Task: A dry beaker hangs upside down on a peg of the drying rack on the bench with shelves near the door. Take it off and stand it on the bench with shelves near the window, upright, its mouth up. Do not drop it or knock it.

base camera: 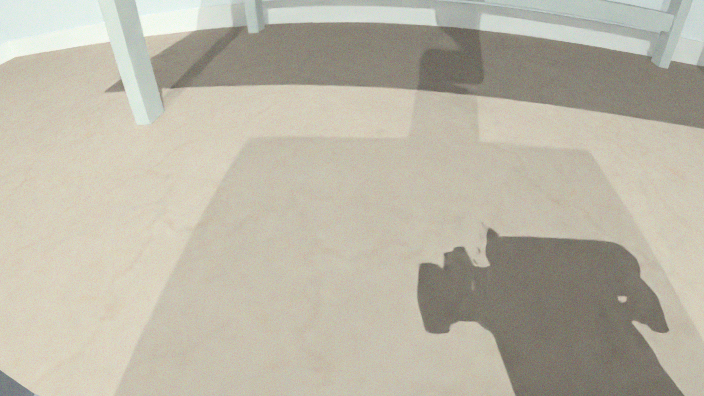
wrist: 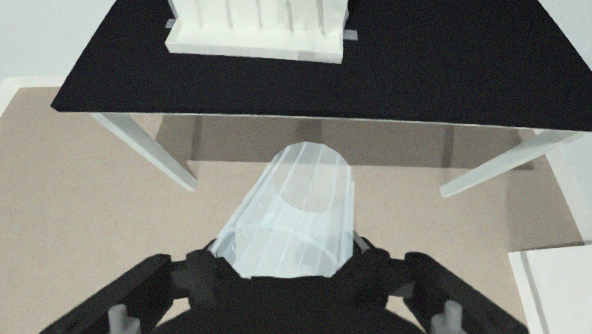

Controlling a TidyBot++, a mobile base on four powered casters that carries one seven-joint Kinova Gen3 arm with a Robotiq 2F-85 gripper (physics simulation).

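Frame: origin at the arm's base, x ahead, y left, z up, level; metres.
Seen in the pictures: gripper, between the fingertips: (wrist: 289, 244).
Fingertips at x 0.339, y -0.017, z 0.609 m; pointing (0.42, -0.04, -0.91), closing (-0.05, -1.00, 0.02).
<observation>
A point is followed by its place in that frame.
My gripper (wrist: 289, 244) @(x 0.339, y -0.017, z 0.609 m) is shut on the clear, pale blue beaker (wrist: 312, 220) @(x 0.344, y -0.027, z 0.677 m), with one finger on each side of it. The beaker shows in the wrist view over the floor in front of the black bench (wrist: 425, 90) @(x 0.700, y -0.379, z 0.365 m), apart from the bench edge and the rack. I cannot tell which end is its mouth. The white drying rack (wrist: 252, 52) @(x 0.826, y 0.053, z 0.379 m) stands on that bench at the top of the wrist view, partly cut off by the frame. The gripper and beaker are out of the base camera view, where an arm-shaped shadow lies on the floor.
Pale bench legs (base camera: 134, 70) @(x 0.725, y 0.477, z -0.272 m) (wrist: 150, 152) @(x 0.728, y 0.477, z 0.052 m) stand on the floor, and a low rail (base camera: 575, 12) @(x 1.286, y -0.606, z -0.268 m) runs along the wall in the base camera view. The bench's right leg (wrist: 500, 162) @(x 0.637, y -0.904, z 0.016 m) shows in the wrist view. A white flat-topped object (wrist: 560, 285) @(x 0.138, y -1.124, z -0.136 m) is at the lower right.
</observation>
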